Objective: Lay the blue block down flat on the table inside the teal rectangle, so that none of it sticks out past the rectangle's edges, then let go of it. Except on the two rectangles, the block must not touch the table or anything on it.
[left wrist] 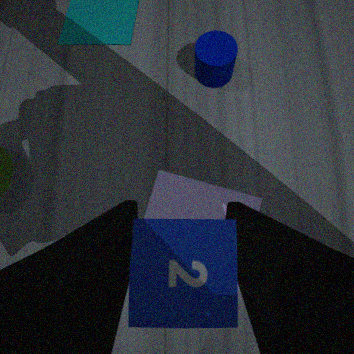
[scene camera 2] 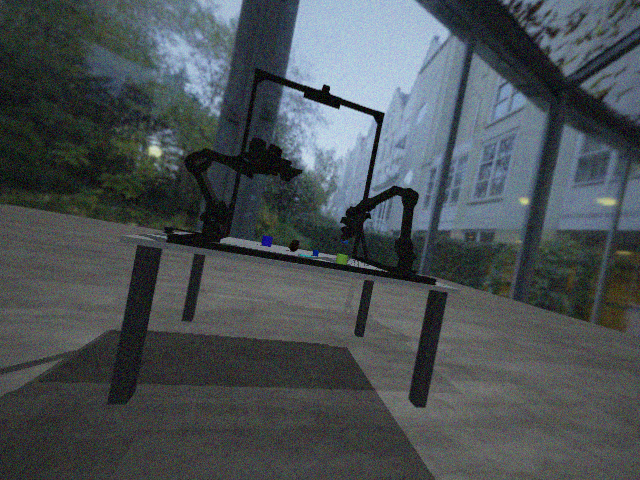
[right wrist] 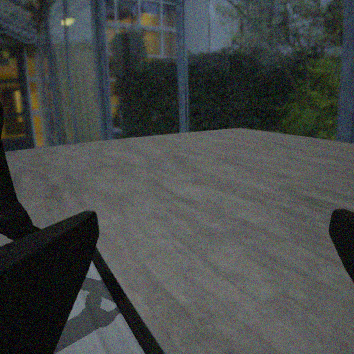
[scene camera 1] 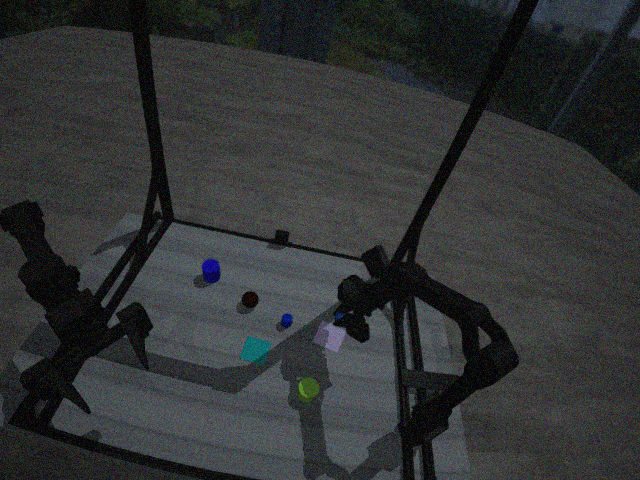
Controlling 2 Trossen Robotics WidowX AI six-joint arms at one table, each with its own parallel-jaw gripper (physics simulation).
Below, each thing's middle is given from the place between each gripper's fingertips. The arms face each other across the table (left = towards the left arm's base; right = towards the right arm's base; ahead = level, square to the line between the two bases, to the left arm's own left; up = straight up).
Right now my right hand is 34 cm above the teal rectangle (left wrist: 77, 29), 27 cm past it and 12 cm to the right of it. Round my right hand: pale lilac rectangle (left wrist: 173, 196) (38 cm behind, 34 cm below, 31 cm to the left).
I see my left gripper 10 mm past the pale lilac rectangle, 10 mm to the right of it and 100 mm above it. The rest, counted from my left hand: teal rectangle 100 mm ahead, 180 mm to the right, 100 mm below.
